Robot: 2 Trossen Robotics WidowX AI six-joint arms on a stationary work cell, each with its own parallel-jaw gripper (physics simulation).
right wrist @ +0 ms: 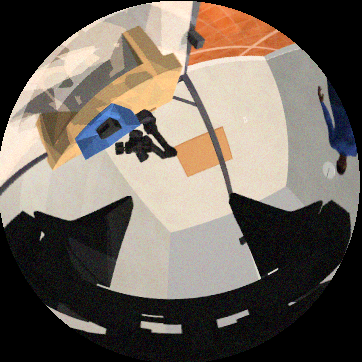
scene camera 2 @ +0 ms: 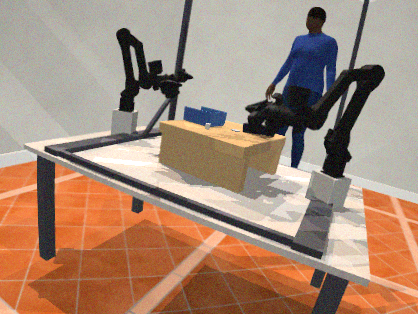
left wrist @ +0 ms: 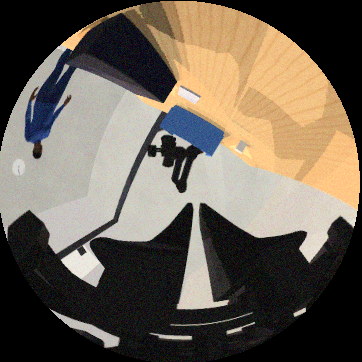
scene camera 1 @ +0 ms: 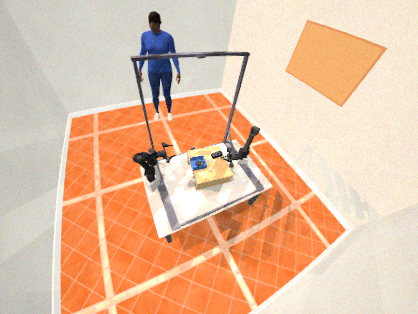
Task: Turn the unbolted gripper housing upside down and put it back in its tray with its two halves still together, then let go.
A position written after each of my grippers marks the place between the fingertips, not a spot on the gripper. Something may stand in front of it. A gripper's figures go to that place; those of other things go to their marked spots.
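Labels:
A black block point(left wrist: 124, 55) is 9 cm from the lens. My left gripper point(left wrist: 194, 207) is 10 cm from the lens, and a tan wooden block point(left wrist: 250, 90) is likewise 10 cm from the lens. Then there is a blue tray point(left wrist: 179, 121), which I find 24 cm from the lens; the marked spots on the black block and the blue tray are 18 cm apart.

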